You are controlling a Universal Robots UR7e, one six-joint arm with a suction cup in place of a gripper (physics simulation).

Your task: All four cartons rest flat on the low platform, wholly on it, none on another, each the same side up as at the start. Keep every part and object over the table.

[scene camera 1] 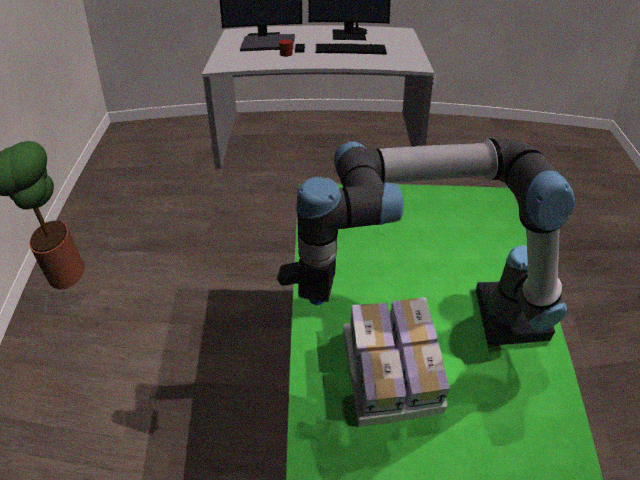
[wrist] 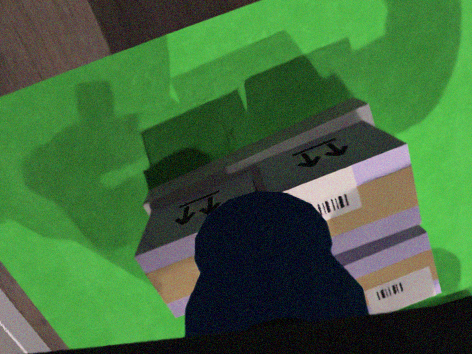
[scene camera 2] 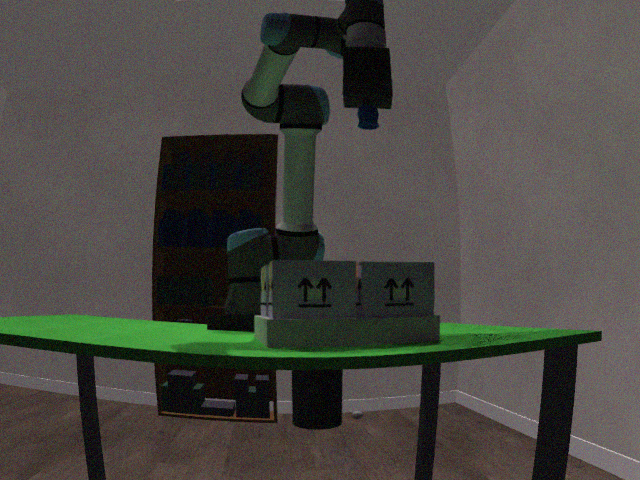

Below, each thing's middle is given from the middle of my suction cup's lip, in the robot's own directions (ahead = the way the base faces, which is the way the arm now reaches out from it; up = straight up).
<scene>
The low platform [scene camera 2: 371, 331] is 210 mm behind my suction cup and 350 mm below it.
</scene>
